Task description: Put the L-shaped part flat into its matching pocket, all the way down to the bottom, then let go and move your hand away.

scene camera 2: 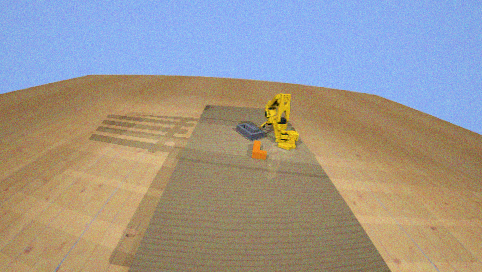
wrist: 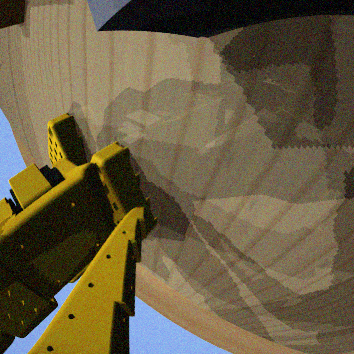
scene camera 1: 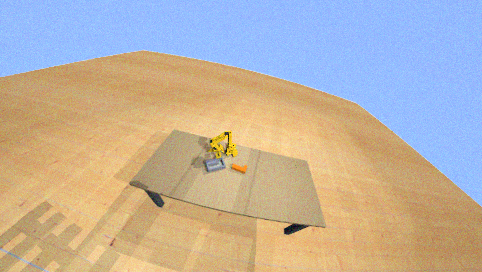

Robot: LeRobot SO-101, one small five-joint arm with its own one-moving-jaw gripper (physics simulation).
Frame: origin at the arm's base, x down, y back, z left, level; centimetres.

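Seen in the pictures: hand at its tool point: (wrist: 145, 218) (scene camera 1: 223, 152); arm's base at its link origin: (scene camera 2: 281, 144) (wrist: 95, 158) (scene camera 1: 231, 154).
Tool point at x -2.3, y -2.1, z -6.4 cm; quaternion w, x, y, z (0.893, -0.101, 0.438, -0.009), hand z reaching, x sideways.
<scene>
Offsets run from my tool point to a thing's top centre. Level surfaces: height alone.
The orange L-shaped part {dx -0.7, dy -10.5, dz +15.6 cm} (scene camera 1: 239, 168) (scene camera 2: 259, 155) lies on the table beside the grey-blue tray with the pocket {dx -1.4, dy -13.5, dz -3.4 cm} (scene camera 1: 215, 170) (scene camera 2: 244, 133), apart from it. The tray rests on the table in front of the arm. The inside of the pocket is too small to make out well. My gripper (scene camera 1: 215, 154) (scene camera 2: 263, 126) is open and empty, low beside the tray on the arm's side and away from the orange part. In the wrist view one notched yellow jaw (wrist: 102, 272) shows; the other jaw is out of the picture. The part and the tray do not show in the wrist view.
The yellow arm's base (scene camera 1: 231, 151) (scene camera 2: 287, 139) stands near the table's back edge. The wood-grained table {dx +2.3 cm} (scene camera 1: 280, 192) (scene camera 2: 250, 215) carries broad shadows. Another yellow section of the arm (wrist: 55, 215) fills the left of the wrist view.
</scene>
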